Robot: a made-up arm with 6 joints.
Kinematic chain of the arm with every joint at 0, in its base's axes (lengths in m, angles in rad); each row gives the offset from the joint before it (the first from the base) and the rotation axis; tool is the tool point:
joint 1: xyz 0 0 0.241 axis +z
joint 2: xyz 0 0.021 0 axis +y
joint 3: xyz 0 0 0.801 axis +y
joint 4: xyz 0 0 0.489 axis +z
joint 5: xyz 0 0 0 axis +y
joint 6: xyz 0 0 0.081 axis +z
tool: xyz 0 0 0
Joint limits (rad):
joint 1: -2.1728..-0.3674
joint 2: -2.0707..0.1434
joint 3: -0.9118..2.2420
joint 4: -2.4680..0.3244
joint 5: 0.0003..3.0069
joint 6: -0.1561..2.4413
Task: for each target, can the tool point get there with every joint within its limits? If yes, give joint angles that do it. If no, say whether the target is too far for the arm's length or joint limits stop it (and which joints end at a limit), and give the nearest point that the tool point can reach.
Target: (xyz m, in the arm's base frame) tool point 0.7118 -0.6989 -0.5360
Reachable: no: joint limits stop it (at a limit: joint 2, joint 3) | nearest point 0.3452 -0.3389 0.6042 | short by 1.251 m
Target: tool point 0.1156 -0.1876 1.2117
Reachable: yes | joints -0.9616 -0.1946 1.2637 -1.0720 2.6510 1.9315
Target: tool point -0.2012 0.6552 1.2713
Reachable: yes | joints -1.2773 -0.9511 0.8789 -1.2684 0.3163 0.4434
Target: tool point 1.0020 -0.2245 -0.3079
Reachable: no: joint limits stop it (at a limit: joint 1, joint 2, joint 3, joint 4, joint 5) | nearest point 0.4607 0.6273 -0.5449 | short by 1.037 m
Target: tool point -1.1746 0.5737 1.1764
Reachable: no: too far | nearest point -1.0020 0.4894 1.0389 | short by 0.236 m
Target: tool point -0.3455 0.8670 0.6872
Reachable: yes | joints -1.2315 -1.5320 1.1847 -1.2861 2.2952 2.1109
